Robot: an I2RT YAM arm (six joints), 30 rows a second.
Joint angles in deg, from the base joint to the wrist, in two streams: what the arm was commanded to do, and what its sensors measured. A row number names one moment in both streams.
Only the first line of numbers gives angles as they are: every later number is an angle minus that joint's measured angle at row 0.
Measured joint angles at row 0:
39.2, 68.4, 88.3, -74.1, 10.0, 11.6
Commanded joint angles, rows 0 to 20:
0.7, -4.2, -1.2, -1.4, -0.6, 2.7
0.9, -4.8, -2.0, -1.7, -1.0, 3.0
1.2, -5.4, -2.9, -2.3, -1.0, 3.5
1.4, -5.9, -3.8, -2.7, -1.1, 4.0
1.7, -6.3, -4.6, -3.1, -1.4, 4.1
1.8, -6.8, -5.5, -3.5, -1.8, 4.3
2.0, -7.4, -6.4, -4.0, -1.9, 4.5
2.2, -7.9, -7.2, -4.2, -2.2, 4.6
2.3, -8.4, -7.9, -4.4, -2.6, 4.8
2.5, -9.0, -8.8, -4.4, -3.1, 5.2
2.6, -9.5, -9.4, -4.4, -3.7, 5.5
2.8, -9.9, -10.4, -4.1, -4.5, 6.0
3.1, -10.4, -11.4, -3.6, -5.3, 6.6
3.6, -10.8, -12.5, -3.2, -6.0, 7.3
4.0, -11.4, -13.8, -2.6, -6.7, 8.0
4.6, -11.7, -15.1, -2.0, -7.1, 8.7
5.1, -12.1, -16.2, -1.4, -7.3, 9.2
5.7, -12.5, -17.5, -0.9, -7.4, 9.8
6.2, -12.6, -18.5, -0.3, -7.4, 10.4
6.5, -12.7, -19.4, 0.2, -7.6, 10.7
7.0, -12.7, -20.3, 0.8, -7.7, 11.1
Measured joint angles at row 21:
5.9, -11.3, -19.3, -3.2, -6.7, 8.4
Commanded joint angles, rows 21 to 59:
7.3, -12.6, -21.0, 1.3, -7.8, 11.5
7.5, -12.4, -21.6, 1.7, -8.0, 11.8
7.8, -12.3, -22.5, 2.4, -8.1, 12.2
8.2, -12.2, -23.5, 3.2, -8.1, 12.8
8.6, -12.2, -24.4, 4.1, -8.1, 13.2
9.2, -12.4, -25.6, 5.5, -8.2, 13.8
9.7, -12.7, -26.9, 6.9, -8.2, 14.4
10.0, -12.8, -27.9, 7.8, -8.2, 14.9
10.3, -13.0, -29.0, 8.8, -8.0, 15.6
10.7, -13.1, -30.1, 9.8, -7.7, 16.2
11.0, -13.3, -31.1, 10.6, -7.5, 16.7
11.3, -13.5, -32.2, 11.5, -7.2, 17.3
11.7, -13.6, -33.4, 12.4, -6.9, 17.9
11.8, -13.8, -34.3, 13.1, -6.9, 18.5
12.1, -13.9, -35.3, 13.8, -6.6, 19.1
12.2, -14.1, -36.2, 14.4, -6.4, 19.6
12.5, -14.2, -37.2, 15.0, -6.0, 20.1
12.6, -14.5, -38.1, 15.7, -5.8, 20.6
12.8, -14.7, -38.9, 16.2, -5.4, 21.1
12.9, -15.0, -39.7, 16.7, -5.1, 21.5
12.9, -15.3, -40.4, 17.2, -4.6, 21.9
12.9, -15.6, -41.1, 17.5, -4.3, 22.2
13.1, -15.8, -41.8, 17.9, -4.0, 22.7
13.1, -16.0, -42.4, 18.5, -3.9, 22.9
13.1, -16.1, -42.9, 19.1, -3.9, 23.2
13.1, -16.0, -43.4, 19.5, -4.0, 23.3
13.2, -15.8, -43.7, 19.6, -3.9, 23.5
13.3, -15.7, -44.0, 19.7, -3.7, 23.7
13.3, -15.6, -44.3, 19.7, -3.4, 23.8
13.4, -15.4, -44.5, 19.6, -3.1, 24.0
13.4, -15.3, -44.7, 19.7, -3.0, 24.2
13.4, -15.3, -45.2, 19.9, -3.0, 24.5
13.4, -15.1, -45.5, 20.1, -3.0, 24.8
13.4, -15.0, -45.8, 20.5, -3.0, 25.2
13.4, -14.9, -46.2, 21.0, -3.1, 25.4
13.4, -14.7, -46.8, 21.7, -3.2, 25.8
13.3, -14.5, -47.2, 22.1, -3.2, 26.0
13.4, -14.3, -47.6, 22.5, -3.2, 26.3
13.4, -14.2, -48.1, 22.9, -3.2, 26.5
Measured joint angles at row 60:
13.1, -14.2, -47.9, 20.0, -4.9, 24.8
